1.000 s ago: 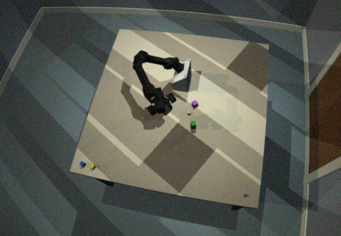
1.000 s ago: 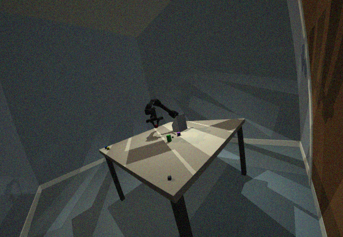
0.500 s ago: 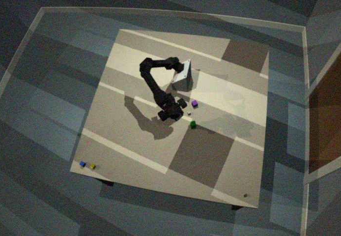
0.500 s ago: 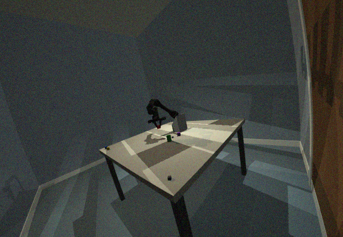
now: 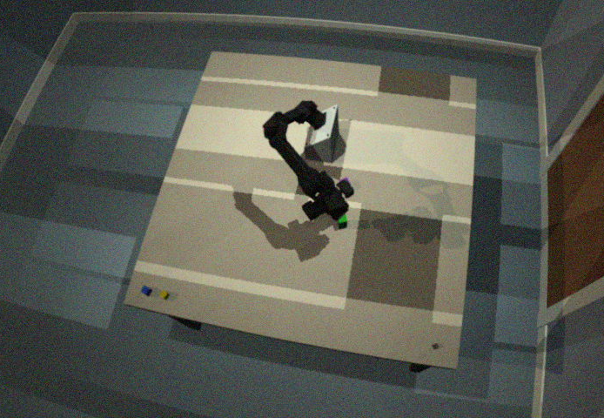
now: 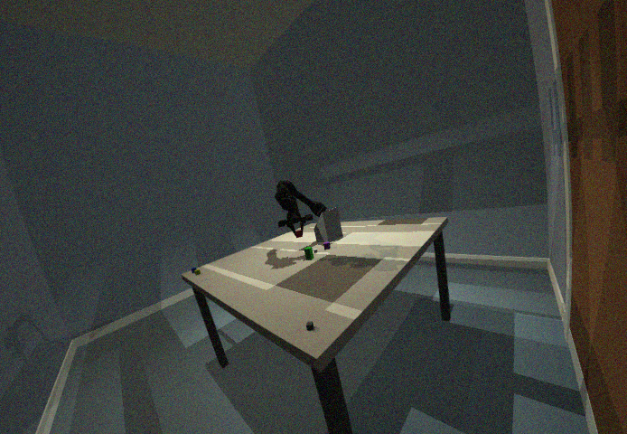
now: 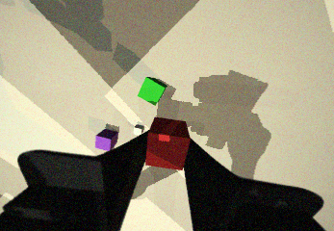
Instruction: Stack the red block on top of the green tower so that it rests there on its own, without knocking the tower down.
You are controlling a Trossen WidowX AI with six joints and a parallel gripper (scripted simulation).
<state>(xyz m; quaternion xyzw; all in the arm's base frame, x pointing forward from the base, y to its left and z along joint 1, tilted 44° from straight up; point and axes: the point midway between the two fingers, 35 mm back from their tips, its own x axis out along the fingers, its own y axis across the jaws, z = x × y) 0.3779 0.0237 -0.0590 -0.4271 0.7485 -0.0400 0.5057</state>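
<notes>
Right now my gripper tip is 9 cm past the white block, 1 cm to the right of it and 12 cm above it. Also, from my gripper tip: purple block 17 cm behind, 5 cm to the left, 12 cm below; then red block 1 cm above; then yellow block 34 cm ahead, 63 cm to the right, 12 cm below.
</notes>
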